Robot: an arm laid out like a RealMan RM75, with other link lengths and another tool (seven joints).
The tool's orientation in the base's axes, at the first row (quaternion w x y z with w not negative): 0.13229, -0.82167, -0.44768, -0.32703
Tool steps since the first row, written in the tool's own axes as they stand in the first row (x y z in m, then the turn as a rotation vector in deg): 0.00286, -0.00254, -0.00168, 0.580, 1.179, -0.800; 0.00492, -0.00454, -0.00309, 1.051, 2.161, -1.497; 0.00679, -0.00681, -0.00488, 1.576, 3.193, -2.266; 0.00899, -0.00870, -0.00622, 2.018, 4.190, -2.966; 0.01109, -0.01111, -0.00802, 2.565, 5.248, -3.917
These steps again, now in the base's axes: -0.00169, 0.00243, 0.00295, 0.858, -0.697, 1.070; -0.00313, 0.00418, 0.00521, 1.555, -1.301, 1.977; -0.00503, 0.00576, 0.00761, 2.283, -1.934, 2.976; -0.00630, 0.00757, 0.00991, 2.980, -2.567, 3.867; -0.00822, 0.00938, 0.01246, 3.662, -3.294, 5.020
